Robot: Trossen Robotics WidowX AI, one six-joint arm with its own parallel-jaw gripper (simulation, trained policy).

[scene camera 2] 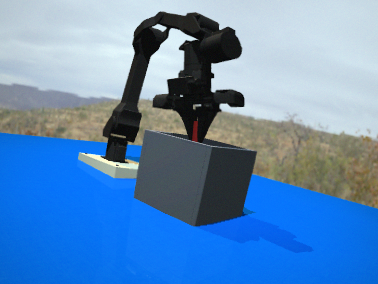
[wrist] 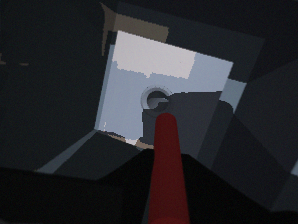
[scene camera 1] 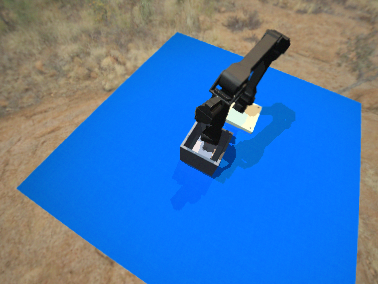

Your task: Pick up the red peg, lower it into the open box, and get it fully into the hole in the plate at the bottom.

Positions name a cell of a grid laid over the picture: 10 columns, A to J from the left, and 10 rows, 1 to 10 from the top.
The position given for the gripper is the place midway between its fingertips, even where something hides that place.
In view: the gripper (scene camera 2: F6), a dark grey box (wrist: C3) and a pale plate (wrist: G4).
The gripper is seen too in the wrist view (wrist: F8). Scene camera 2 does not show the pale plate, which is hidden by the dark grey box.
